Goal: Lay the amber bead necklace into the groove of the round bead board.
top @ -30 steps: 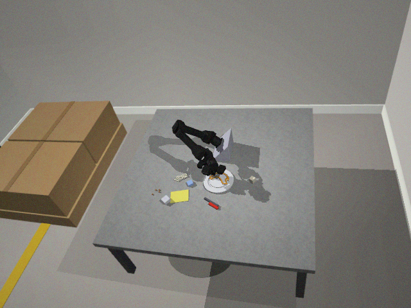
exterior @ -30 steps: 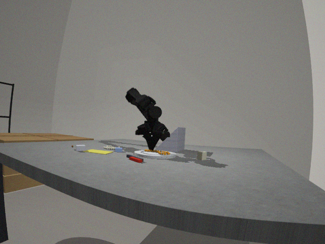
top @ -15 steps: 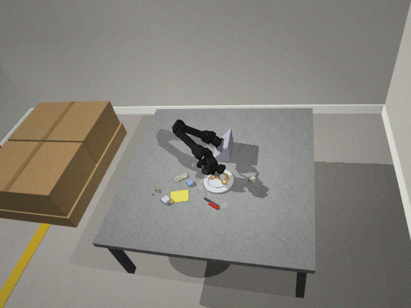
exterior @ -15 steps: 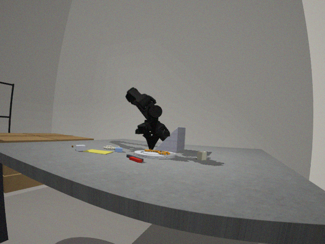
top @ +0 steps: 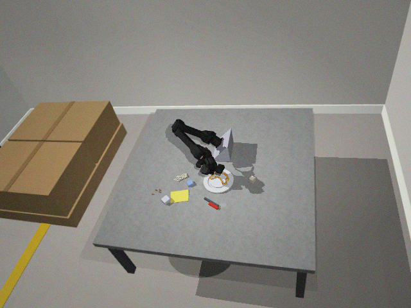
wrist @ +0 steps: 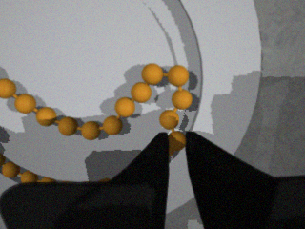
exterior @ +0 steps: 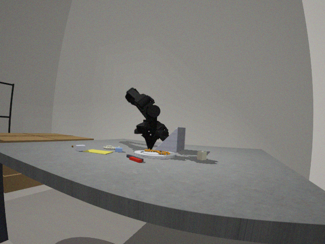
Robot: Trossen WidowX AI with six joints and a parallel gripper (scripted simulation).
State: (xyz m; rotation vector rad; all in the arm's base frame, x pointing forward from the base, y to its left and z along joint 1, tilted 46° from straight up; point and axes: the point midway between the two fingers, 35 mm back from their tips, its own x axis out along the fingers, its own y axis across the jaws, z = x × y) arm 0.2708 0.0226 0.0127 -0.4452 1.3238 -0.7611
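My gripper tip is 40 mm short of the round bead board, 50 mm to the right of it and 10 mm above it. The rest, counted from my gripper tip: blue cube: 80 mm ahead, 140 mm to the right, 10 mm below; yellow sheet: 190 mm ahead, 180 mm to the right, 20 mm below; red-handled tool: 220 mm ahead, 50 mm to the left, 20 mm below.
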